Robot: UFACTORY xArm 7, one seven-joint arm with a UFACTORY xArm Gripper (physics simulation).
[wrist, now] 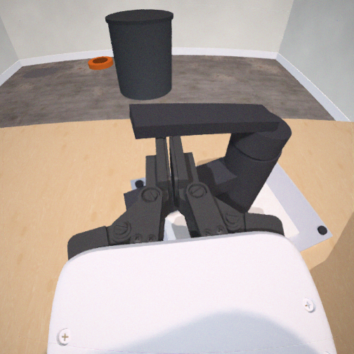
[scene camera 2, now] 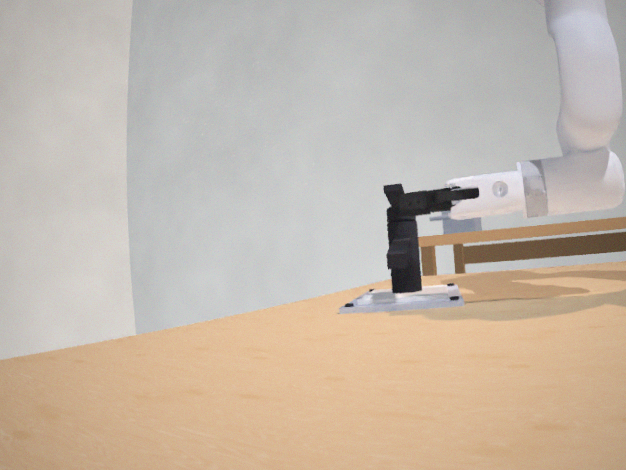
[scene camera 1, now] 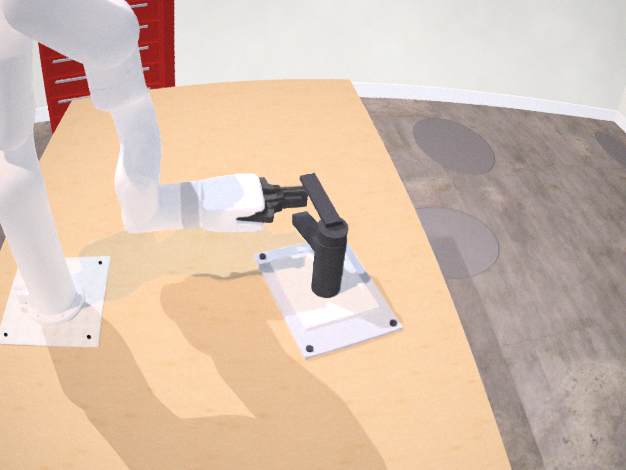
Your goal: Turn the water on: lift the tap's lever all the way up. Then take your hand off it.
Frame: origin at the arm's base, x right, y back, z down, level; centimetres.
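Seen in the pictures: gripper, between the fingertips: (scene camera 2: 401,205) (scene camera 1: 306,196); arm's base, origin of its link: (scene camera 1: 55,299).
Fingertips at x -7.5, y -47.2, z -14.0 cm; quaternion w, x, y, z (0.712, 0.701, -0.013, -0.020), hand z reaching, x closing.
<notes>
Offsets run from my fingertips to a thing's top centre. "spot": to the spot under its first point. Level surfaces: height alone.
The black tap {spot: dx +10.3, dy -2.2, dz +6.5 cm} (scene camera 1: 328,270) (scene camera 2: 406,275) (wrist: 252,172) stands upright on a pale base plate {dx +8.0, dy -2.7, dz +13.1 cm} (scene camera 1: 348,331) (scene camera 2: 404,305) (wrist: 307,212). Its flat lever {dx +3.0, dy -1.5, dz -2.9 cm} (scene camera 1: 321,199) (scene camera 2: 393,191) (wrist: 200,119) extends over the spout {dx +1.2, dy -1.1, dz +4.4 cm} (scene camera 1: 304,227) (scene camera 2: 399,253) (wrist: 217,177), with its free end raised above the tap's top. My gripper (scene camera 1: 305,196) (scene camera 2: 403,202) (wrist: 167,150) is shut with nothing between its fingers. Its fingertips are at the lever's underside near the free end, above the spout. They look in contact with the lever, but the exact contact is hidden behind it in the wrist view.
The wooden table {dz +14.3 cm} (scene camera 1: 242,116) (scene camera 2: 252,394) (wrist: 40,200) carries the tap and the arm's base plate (scene camera 1: 96,298). A red drawer cabinet (scene camera 1: 168,45) stands behind the table. A dark bin (wrist: 142,57) and an orange ring (wrist: 92,63) are on the floor beyond.
</notes>
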